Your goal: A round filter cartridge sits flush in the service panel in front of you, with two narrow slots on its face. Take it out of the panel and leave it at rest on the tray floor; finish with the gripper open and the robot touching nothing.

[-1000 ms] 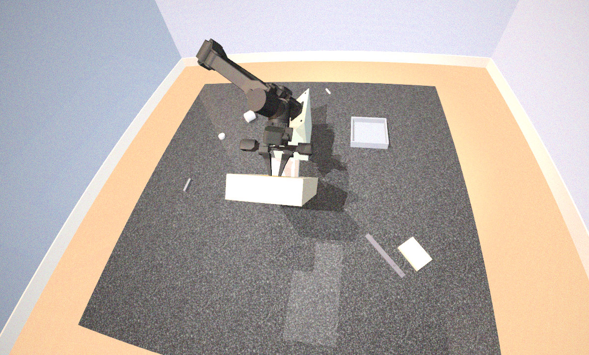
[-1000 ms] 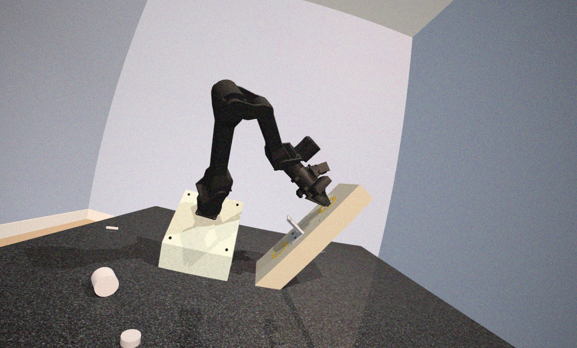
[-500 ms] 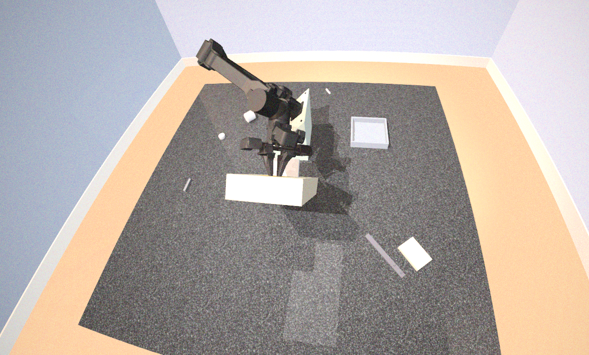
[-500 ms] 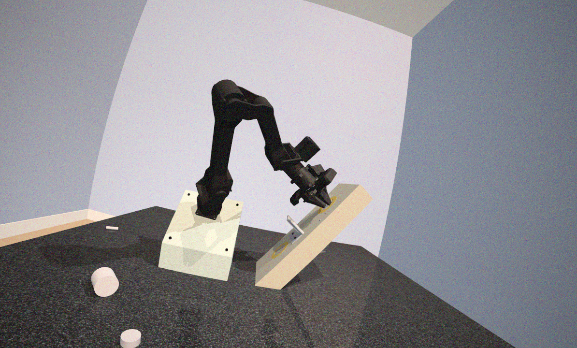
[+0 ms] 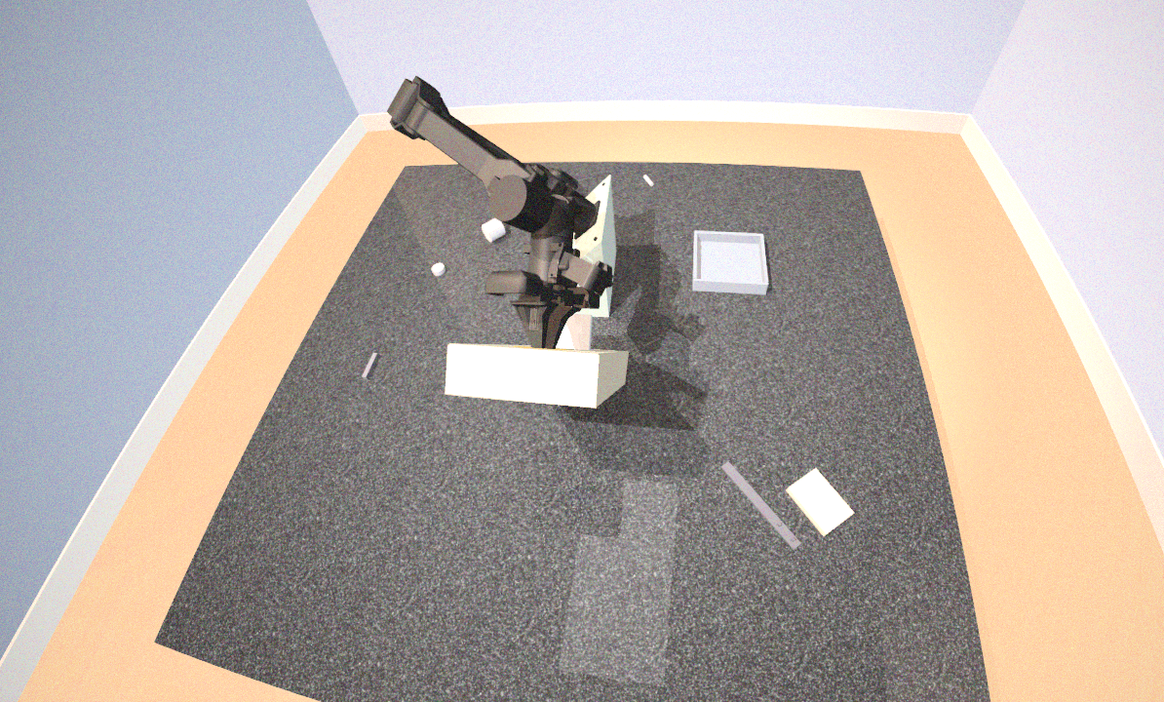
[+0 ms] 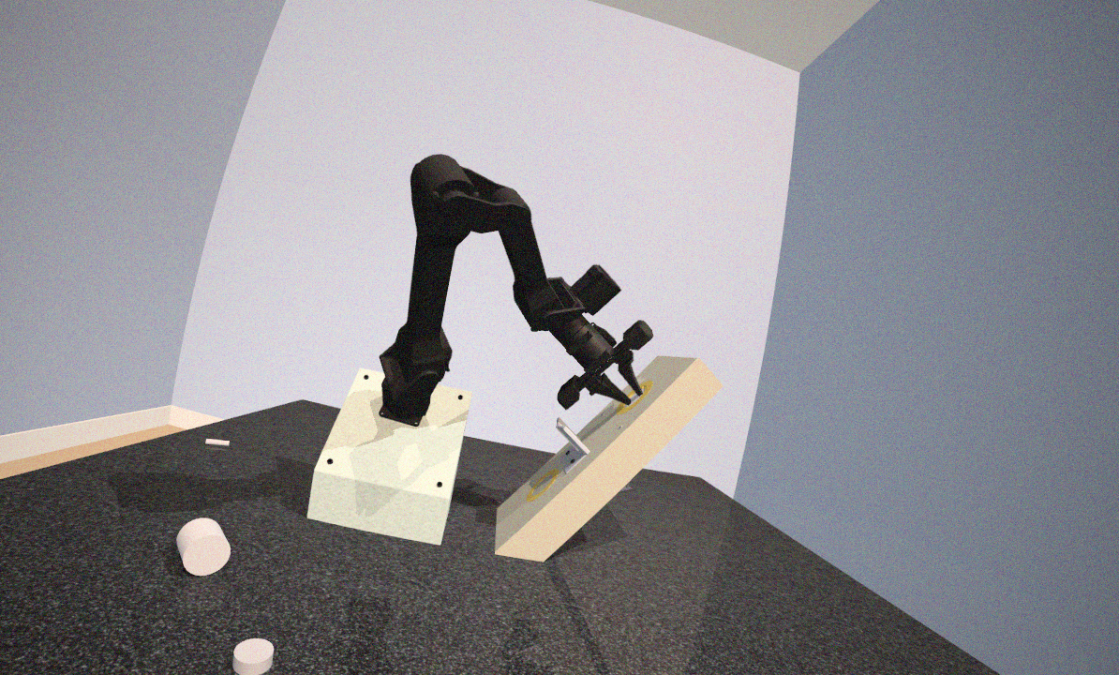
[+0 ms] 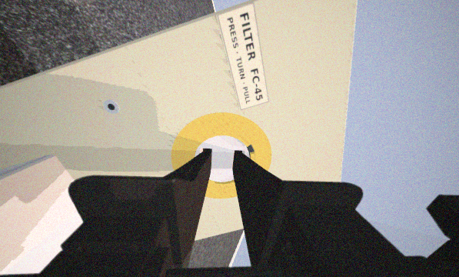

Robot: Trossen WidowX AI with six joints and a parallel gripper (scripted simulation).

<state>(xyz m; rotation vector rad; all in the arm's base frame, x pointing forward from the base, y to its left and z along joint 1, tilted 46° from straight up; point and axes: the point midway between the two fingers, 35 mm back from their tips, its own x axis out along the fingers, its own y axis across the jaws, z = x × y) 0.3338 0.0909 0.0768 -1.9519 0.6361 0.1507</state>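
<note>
Now: the bracket 100 mm behind my gripper tip and 90 mm below it. From my gripper tip the other things lie so: service panel: 40 mm behind, 80 mm below.
</note>
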